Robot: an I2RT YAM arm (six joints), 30 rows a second.
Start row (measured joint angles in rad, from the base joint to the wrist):
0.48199 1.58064 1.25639 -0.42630 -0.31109 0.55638
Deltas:
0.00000 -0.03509 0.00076 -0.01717 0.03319 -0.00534
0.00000 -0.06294 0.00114 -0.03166 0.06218 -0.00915
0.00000 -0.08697 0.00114 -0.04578 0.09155 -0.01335
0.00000 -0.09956 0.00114 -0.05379 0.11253 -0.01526
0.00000 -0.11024 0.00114 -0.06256 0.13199 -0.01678
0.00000 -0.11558 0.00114 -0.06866 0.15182 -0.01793
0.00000 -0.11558 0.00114 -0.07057 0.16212 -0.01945
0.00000 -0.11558 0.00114 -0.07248 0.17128 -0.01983
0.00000 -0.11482 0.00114 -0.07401 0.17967 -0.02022
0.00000 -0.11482 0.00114 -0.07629 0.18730 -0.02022
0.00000 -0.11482 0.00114 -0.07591 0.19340 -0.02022
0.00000 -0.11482 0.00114 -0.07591 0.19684 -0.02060
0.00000 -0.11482 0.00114 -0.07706 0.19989 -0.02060
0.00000 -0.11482 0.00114 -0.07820 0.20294 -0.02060
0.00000 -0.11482 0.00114 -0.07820 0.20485 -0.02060
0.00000 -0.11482 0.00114 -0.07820 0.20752 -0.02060
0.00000 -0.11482 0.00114 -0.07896 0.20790 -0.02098
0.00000 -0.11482 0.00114 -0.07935 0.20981 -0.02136
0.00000 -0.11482 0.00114 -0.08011 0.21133 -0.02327
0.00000 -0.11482 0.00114 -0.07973 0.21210 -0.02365
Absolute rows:
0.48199 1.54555 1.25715 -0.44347 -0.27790 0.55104
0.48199 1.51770 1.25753 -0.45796 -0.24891 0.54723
0.48199 1.49367 1.25753 -0.47208 -0.21954 0.54303
0.48199 1.48108 1.25753 -0.48009 -0.19856 0.54112
0.48199 1.47040 1.25753 -0.48886 -0.17910 0.53960
0.48199 1.46506 1.25753 -0.49496 -0.15927 0.53845
0.48199 1.46506 1.25753 -0.49687 -0.14897 0.53693
0.48199 1.46506 1.25753 -0.49878 -0.13981 0.53655
0.48199 1.46582 1.25753 -0.50031 -0.13142 0.53616
0.48199 1.46582 1.25753 -0.50259 -0.12379 0.53616
0.48199 1.46582 1.25753 -0.50221 -0.11769 0.53616
0.48199 1.46582 1.25753 -0.50221 -0.11425 0.53578
0.48199 1.46582 1.25753 -0.50336 -0.11120 0.53578
0.48199 1.46582 1.25753 -0.50450 -0.10815 0.53578
0.48199 1.46582 1.25753 -0.50450 -0.10624 0.53578
0.48199 1.46582 1.25753 -0.50450 -0.10357 0.53578
0.48199 1.46582 1.25753 -0.50526 -0.10319 0.53540
0.48199 1.46582 1.25753 -0.50565 -0.10128 0.53502
0.48199 1.46582 1.25753 -0.50641 -0.09976 0.53311
0.48199 1.46582 1.25753 -0.50603 -0.09899 0.53273

